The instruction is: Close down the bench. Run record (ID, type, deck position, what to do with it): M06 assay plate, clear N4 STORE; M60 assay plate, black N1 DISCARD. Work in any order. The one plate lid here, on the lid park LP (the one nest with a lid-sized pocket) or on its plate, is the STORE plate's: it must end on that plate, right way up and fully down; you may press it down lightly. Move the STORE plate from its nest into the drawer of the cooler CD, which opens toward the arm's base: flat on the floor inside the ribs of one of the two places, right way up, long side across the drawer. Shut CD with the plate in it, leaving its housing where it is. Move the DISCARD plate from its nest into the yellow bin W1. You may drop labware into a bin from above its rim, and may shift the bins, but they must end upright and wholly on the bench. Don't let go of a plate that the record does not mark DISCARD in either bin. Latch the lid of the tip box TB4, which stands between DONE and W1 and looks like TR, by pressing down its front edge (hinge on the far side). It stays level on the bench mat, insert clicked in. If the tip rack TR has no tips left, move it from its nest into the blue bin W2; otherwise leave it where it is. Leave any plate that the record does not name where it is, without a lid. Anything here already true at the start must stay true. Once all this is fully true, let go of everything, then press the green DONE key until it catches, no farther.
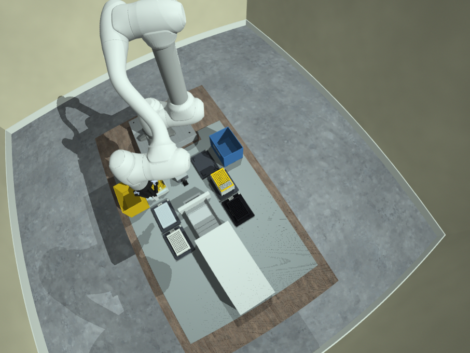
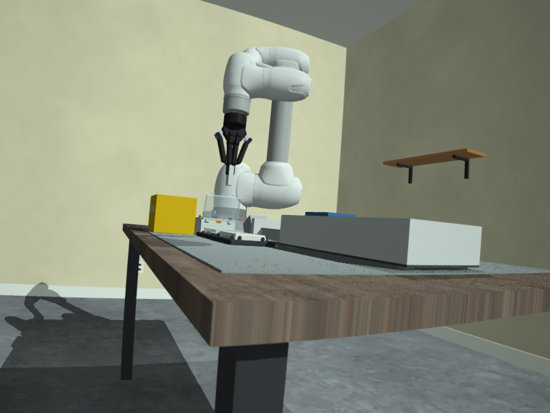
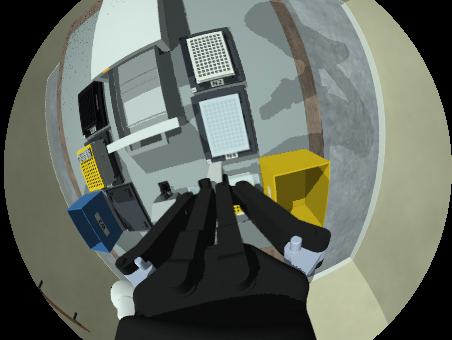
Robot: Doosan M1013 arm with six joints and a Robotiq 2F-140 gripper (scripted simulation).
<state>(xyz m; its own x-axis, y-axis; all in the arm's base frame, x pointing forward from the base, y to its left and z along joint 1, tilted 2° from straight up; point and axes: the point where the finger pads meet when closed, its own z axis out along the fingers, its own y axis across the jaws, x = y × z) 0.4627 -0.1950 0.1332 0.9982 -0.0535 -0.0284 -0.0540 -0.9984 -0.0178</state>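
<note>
Now: the tip box lid 6 cm behind my hand and 11 cm below it. Also, from my hand: dark nest N4: 5 cm ahead, 3 cm to the right, 20 cm below; tip box TB4: 11 cm behind, 1 cm to the left, 14 cm below; plate lid: 5 cm ahead, 3 cm to the right, 18 cm below.
</note>
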